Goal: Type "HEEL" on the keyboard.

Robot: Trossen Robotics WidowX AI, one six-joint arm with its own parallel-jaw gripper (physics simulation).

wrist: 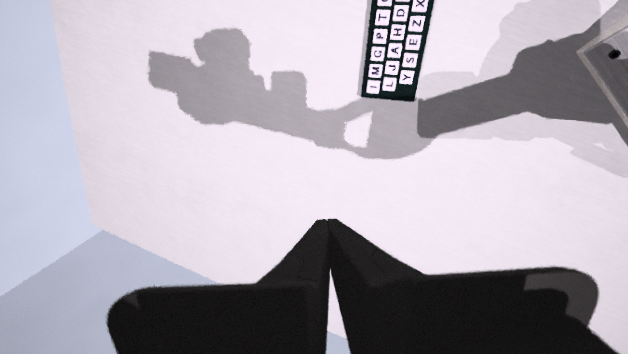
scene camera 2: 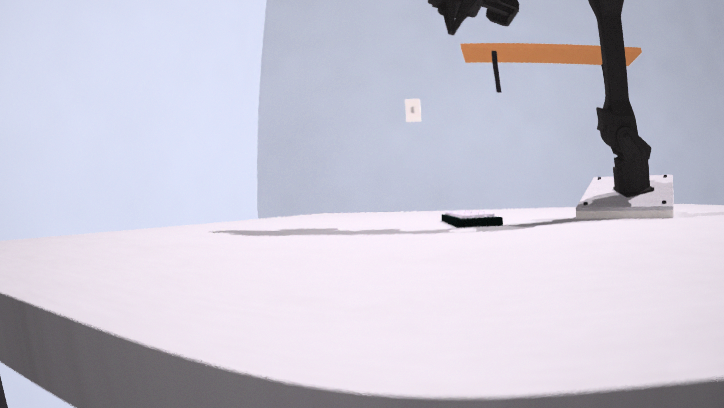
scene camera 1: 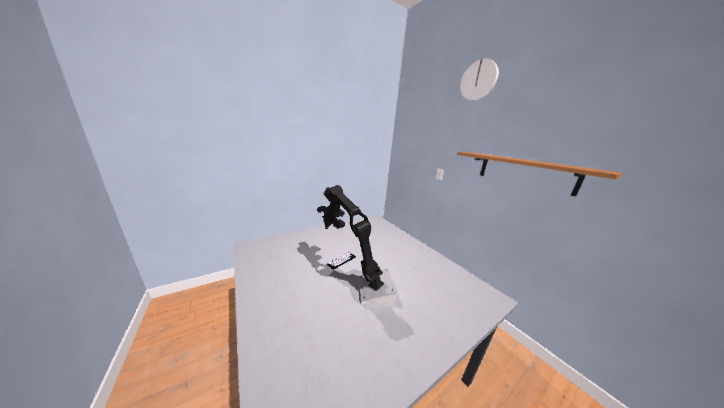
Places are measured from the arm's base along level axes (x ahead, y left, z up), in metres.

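Where they show: gripper, fingertip midpoint: (wrist: 326,228) (scene camera 2: 451,33) (scene camera 1: 326,228); arm's base at its link origin: (scene camera 2: 633,189) (scene camera 1: 376,284).
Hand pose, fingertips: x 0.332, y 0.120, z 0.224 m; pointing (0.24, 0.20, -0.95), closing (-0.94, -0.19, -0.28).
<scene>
Each offset is from my fingertips to the centre of the thing. Level surfaces: height alone.
A small dark green keyboard {dy -0.115, dx -0.009, dz -0.262 m} (scene camera 1: 341,260) (scene camera 2: 472,220) (wrist: 398,47) with white keys lies on the table. In the wrist view it runs off the top edge; the H key {dy -0.092, dx -0.012, dz -0.256 m} (wrist: 397,32), the E key {dy -0.085, dx -0.031, dz -0.256 m} (wrist: 413,42) and the L key {dy -0.036, dx -0.018, dz -0.256 m} (wrist: 389,84) show, printed sideways. My gripper (scene camera 2: 451,33) (wrist: 326,228) is shut and empty, its fingertips together. It hangs high above the table, well clear of the keyboard, and in the wrist view its tips show below the keyboard's near end. In scene camera 1 the gripper is too small to make out its fingertips.
The arm's base plate (scene camera 1: 378,295) (scene camera 2: 624,211) stands on the table {dz -0.270 m} (scene camera 1: 293,324) (scene camera 2: 354,304) beside the keyboard. The arm's shadow falls across the table around the keyboard's end. A wooden shelf (scene camera 1: 537,163) (scene camera 2: 531,53) and a round clock (scene camera 1: 486,81) are on the wall.
</scene>
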